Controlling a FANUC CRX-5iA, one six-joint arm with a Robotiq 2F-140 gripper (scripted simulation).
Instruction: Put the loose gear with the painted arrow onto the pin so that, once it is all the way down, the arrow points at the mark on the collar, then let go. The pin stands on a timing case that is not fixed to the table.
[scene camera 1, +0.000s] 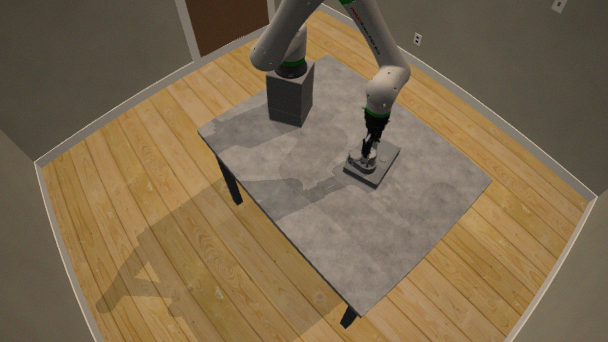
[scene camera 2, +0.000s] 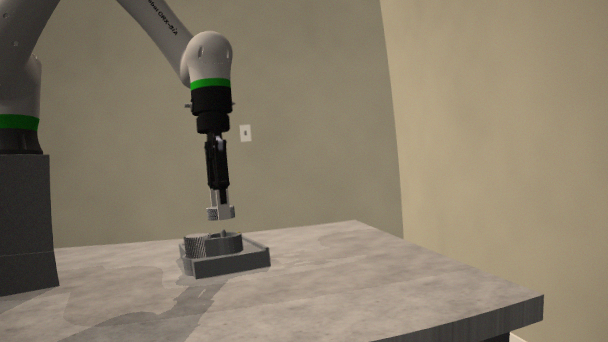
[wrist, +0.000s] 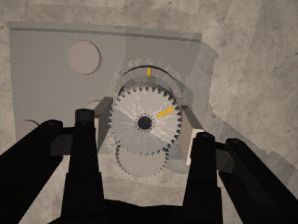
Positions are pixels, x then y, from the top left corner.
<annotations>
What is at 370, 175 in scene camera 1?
A grey timing case.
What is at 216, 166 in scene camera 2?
The gripper.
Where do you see the gripper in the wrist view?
145, 114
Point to a grey timing case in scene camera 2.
At 204, 255
</annotations>
